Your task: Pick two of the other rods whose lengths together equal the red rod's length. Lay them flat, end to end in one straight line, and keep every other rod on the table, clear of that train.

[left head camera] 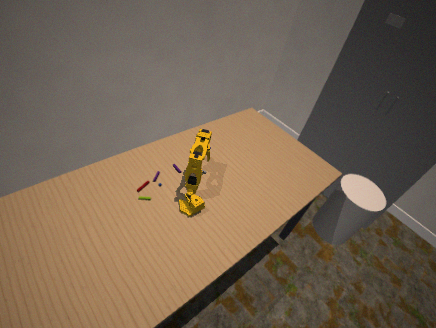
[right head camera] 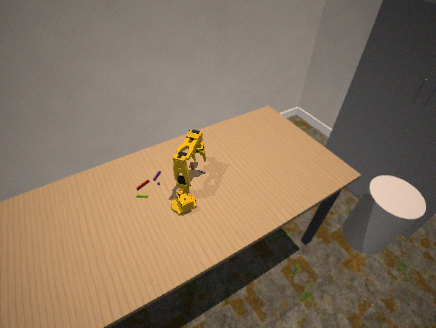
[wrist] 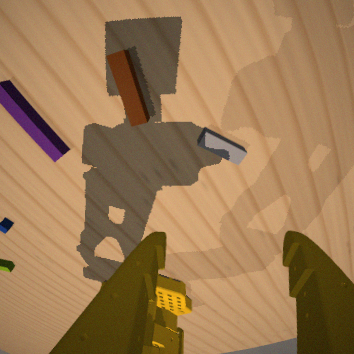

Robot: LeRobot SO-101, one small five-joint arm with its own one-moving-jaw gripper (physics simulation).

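Where they show: hand, tool point: (right head camera: 195,160) (wrist: 164,245); arm's base, link origin: (left head camera: 188,202) (right head camera: 182,201).
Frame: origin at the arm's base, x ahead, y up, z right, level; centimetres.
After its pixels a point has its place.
Note:
The red rod (left head camera: 143,186) {z -12.0, x 17.6, y 0.7 cm} (right head camera: 143,185) {z -11.9, x 17.4, y 0.5 cm} lies left of the arm. One purple rod (left head camera: 156,176) {z -4.2, x 19.8, y 0.7 cm} (right head camera: 157,176) {z -4.0, x 19.3, y 0.6 cm} lies near it. Another purple rod (left head camera: 177,168) {z 6.8, x 18.9, y 1.0 cm} (wrist: 32,120) {z 7.4, x 19.2, y 0.9 cm} lies closer to the arm. A green rod (left head camera: 144,198) {z -14.8, x 11.5, y 0.8 cm} (right head camera: 142,196) {z -14.5, x 11.2, y 0.7 cm} (wrist: 6,265) {z -12.4, x 10.9, y 0.8 cm} and a tiny blue rod (left head camera: 160,185) {z -5.3, x 14.3, y 0.6 cm} (right head camera: 159,183) {z -4.9, x 14.5, y 0.7 cm} (wrist: 6,225) {z -4.7, x 14.7, y 0.7 cm} lie nearby. An orange-brown rod (right head camera: 193,165) {z 14.0, x 16.9, y 1.0 cm} (wrist: 129,89) {z 13.8, x 16.9, y 1.0 cm} and a short grey rod (left head camera: 204,172) {z 16.7, x 10.1, y 0.7 cm} (right head camera: 202,172) {z 16.2, x 10.5, y 0.6 cm} (wrist: 223,146) {z 16.6, x 11.2, y 1.0 cm} lie apart beyond the jaws in the wrist view. My gripper (wrist: 225,235) is open and empty, above the table.
The yellow arm's base (left head camera: 191,204) {z -2.2, x -4.4, y 5.6 cm} (right head camera: 184,202) {z -1.0, x -5.9, y 7.1 cm} stands on the wooden table (left head camera: 100,250) {z -38.7, x 0.0, y 0.0 cm} (right head camera: 90,250) {z -41.1, x -3.1, y 0.0 cm}. The arm's shadow falls across the orange-brown rod and part of the grey rod. A grey bin (left head camera: 332,217) (right head camera: 362,225) stands on the floor at the right.

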